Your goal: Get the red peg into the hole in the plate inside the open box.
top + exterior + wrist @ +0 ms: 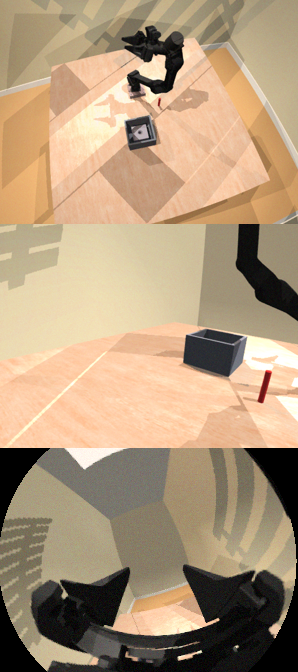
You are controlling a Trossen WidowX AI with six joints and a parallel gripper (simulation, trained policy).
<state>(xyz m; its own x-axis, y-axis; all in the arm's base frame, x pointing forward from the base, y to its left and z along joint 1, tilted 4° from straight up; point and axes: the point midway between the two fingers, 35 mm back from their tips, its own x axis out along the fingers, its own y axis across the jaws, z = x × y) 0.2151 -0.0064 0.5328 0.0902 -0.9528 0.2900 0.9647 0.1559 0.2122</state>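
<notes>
Right now the red peg is 550 mm below my gripper tip, 170 mm to the left of it and 40 mm behind it. From my gripper tip the other things lie so: light plate: 540 mm below, 160 mm ahead, 30 mm to the left; dark grey box: 560 mm below, 160 mm ahead, 30 mm to the left.
</notes>
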